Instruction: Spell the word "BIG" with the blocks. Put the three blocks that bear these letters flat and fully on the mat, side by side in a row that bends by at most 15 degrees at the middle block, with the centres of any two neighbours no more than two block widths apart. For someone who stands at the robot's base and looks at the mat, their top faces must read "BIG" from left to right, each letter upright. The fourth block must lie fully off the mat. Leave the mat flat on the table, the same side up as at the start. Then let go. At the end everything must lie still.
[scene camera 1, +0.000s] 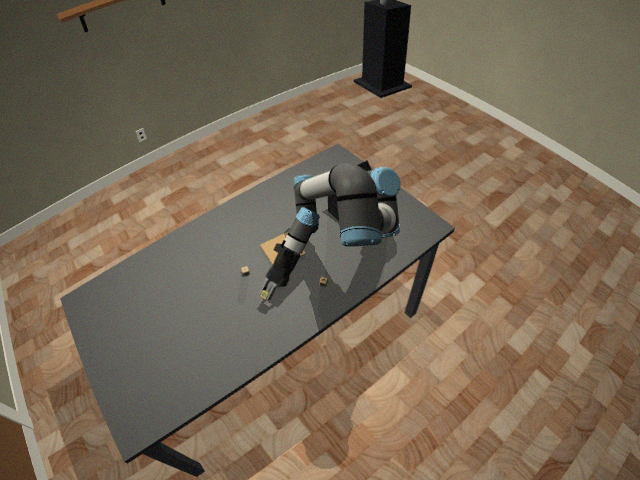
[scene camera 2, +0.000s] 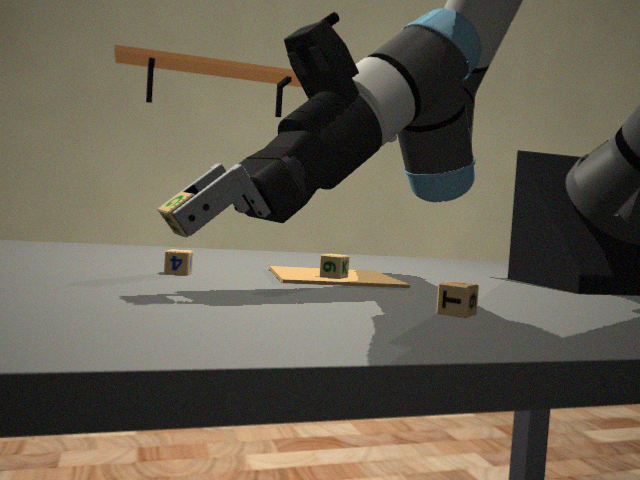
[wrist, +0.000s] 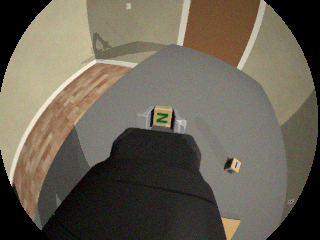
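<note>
Gripper visible (scene camera 2: 173, 222); also in scene camera 1 (scene camera 1: 264, 297), also in the wrist view (wrist: 163, 114). Block (scene camera 2: 457, 299), tan mat (scene camera 2: 296, 275), both visible.
</note>
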